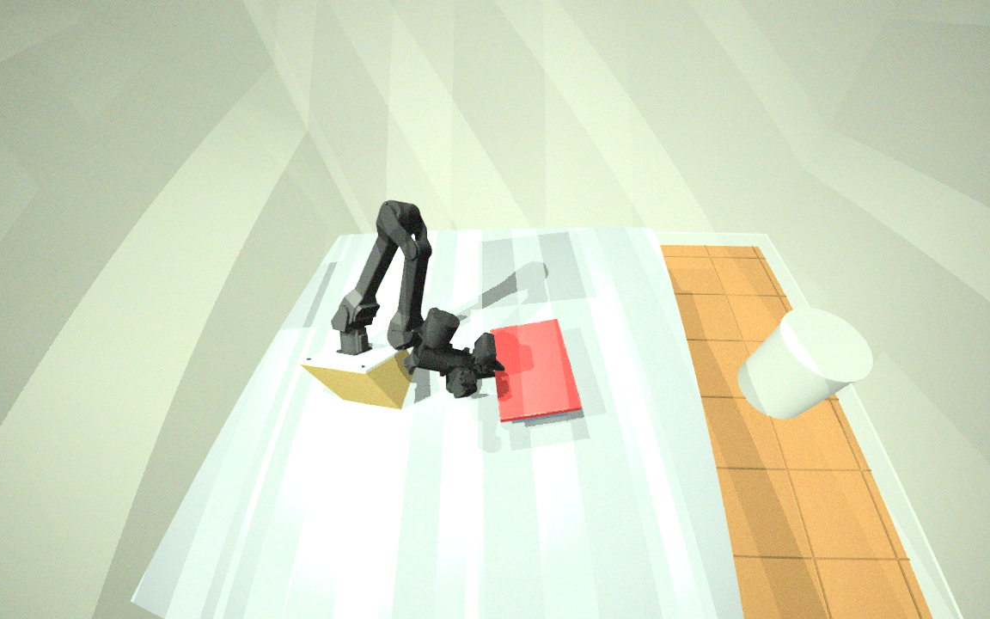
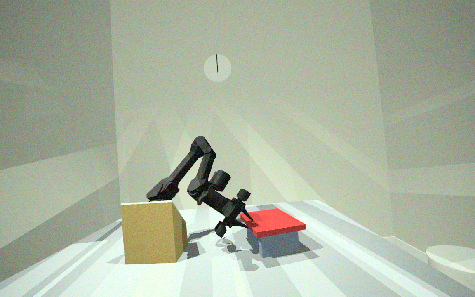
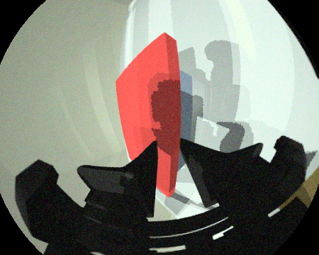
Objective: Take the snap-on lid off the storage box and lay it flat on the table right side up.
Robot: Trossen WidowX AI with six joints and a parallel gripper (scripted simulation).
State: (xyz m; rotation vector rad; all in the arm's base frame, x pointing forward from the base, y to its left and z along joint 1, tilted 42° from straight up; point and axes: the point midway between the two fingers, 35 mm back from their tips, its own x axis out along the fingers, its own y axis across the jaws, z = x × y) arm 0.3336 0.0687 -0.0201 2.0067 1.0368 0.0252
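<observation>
The red lid lies 7 cm ahead of my gripper tip, 3 cm to the left of it and 1 cm above it. Round my gripper tip: storage box (7 cm ahead, 3 cm to the left, 4 cm below).
</observation>
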